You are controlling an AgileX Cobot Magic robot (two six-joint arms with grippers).
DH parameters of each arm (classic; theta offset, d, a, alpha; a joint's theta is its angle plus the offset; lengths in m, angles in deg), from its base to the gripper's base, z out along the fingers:
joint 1: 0 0.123 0 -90
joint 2: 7.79 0 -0.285 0
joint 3: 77.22 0 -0.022 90
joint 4: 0 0.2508 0 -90
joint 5: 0 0 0.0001 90
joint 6: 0 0.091 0 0
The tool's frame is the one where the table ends.
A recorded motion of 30 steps. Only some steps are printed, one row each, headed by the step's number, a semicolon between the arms.
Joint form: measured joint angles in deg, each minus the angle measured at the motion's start. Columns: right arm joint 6, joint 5, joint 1, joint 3, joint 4, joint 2; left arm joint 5, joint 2, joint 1, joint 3, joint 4, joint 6.
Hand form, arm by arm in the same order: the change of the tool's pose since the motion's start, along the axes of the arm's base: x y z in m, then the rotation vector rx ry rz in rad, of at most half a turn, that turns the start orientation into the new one. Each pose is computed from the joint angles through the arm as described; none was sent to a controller.
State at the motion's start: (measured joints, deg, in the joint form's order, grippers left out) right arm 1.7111 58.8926 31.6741 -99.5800 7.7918 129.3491; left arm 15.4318 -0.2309 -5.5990 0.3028 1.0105 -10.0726
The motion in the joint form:
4: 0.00 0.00 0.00 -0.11 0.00 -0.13; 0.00 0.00 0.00 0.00 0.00 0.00
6: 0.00 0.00 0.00 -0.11 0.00 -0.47; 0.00 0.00 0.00 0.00 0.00 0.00
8: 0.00 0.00 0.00 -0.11 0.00 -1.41; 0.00 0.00 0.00 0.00 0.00 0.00
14: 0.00 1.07 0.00 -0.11 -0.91 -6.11; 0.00 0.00 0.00 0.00 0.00 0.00
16: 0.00 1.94 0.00 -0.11 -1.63 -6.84; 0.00 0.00 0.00 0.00 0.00 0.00
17: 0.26 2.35 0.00 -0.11 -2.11 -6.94; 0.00 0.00 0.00 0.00 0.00 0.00
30: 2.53 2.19 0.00 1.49 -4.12 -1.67; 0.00 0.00 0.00 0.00 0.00 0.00
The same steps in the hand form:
4: 0.0002 0.0002 0.0015 0.0022 -0.0036 0.0000; 0.0000 0.0000 0.0000 0.0000 0.0000 0.0000
6: 0.0001 0.0001 0.0042 0.0053 -0.0086 0.0000; 0.0000 0.0000 0.0000 0.0000 0.0000 0.0000
8: -0.0002 -0.0001 0.0117 0.0139 -0.0226 0.0000; 0.0000 0.0000 0.0000 0.0000 0.0000 0.0000
14: -0.0045 -0.0041 0.0484 0.0355 -0.0839 0.0081; 0.0000 0.0000 0.0000 0.0000 0.0000 0.0000
16: -0.0060 -0.0061 0.0538 0.0248 -0.0878 0.0142; 0.0000 0.0000 0.0000 0.0000 0.0000 0.0000
17: -0.0063 -0.0070 0.0544 0.0158 -0.0864 0.0134; 0.0000 0.0000 0.0000 0.0000 0.0000 0.0000
30: -0.0047 -0.0093 0.0060 -0.0710 0.0017 -0.0103; 0.0000 0.0000 0.0000 0.0000 0.0000 0.0000

